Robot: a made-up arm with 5 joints.
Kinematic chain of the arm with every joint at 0, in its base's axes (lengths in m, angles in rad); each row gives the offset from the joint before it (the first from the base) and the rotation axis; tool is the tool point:
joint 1: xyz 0 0 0.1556 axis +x
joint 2: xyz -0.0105 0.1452 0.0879 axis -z
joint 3: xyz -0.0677 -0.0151 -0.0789 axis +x
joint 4: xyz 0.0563 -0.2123 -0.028 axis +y
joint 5: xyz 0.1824 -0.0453 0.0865 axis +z
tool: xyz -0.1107 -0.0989 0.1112
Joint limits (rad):
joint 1: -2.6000..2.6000
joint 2: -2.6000..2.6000
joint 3: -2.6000..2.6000
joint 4: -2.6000..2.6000
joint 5: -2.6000..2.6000
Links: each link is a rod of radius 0.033 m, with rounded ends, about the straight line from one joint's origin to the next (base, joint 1, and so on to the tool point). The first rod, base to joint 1, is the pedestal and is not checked.
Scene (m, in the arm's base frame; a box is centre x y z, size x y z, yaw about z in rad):
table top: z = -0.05
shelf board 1: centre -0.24 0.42 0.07 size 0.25 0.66 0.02 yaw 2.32
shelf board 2: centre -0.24 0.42 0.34 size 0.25 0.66 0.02 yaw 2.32
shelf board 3: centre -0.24 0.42 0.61 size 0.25 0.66 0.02 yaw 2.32
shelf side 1: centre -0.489 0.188 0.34 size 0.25 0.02 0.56 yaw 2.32
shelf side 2: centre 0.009 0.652 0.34 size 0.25 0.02 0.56 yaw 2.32
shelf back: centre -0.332 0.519 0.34 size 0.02 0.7 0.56 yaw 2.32
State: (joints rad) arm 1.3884 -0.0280 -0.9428 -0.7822 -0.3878
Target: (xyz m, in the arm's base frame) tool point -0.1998 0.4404 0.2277
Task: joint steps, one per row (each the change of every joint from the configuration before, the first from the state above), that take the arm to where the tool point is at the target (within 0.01 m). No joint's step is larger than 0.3 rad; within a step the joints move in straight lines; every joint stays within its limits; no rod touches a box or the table.
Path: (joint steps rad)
1: -0.2939 -0.0785 0.0031 0.0401 -0.0874
2: -0.2939 -0.0786 0.0031 0.0401 -0.0873
3: -0.2939 -0.0785 0.0030 0.0401 -0.0874
4: -0.2939 -0.0785 0.0031 0.0401 -0.0874
5: -0.2939 -0.0786 0.0031 0.0401 -0.0873
6: -0.2939 -0.0785 0.0031 0.0402 -0.0874
7: -0.2939 -0.0785 0.0031 0.0401 -0.0874
8: -0.2939 -0.0785 0.0030 0.0401 -0.0873
9: 0.1596 0.0746 -0.2800 -0.0525 0.1671
10: 0.1595 0.0747 -0.2801 -0.0525 0.1672
11: 0.1596 0.0747 -0.2801 -0.0524 0.1671
12: 0.1595 0.0747 -0.2801 -0.0525 0.1671
13: 0.1595 0.0747 -0.2800 -0.0525 0.1672

